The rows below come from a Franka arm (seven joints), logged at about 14 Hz.
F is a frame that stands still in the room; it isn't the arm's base.
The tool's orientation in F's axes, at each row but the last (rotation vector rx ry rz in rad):
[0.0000, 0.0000, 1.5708]
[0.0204, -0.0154, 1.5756]
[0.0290, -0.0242, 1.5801]
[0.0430, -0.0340, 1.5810]
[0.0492, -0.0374, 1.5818]
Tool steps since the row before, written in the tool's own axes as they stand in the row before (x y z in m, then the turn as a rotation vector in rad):
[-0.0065, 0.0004, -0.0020, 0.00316, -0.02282, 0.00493]
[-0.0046, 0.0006, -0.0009, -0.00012, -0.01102, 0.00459]
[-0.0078, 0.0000, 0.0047, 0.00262, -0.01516, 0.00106]
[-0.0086, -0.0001, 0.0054, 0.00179, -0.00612, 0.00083]
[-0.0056, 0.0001, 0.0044, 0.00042, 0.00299, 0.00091]
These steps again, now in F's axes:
[-0.0004, -0.0065, -0.0020, 0.02282, 0.00316, 0.00493]
[-0.0006, -0.0046, -0.0010, 0.01104, -0.00017, 0.00455]
[0.0001, -0.0080, 0.0044, 0.01514, 0.00273, 0.00110]
[0.0002, -0.0089, 0.0050, 0.00611, 0.00181, 0.00088]
[0.0000, -0.0058, 0.0041, -0.00299, 0.00033, 0.00095]

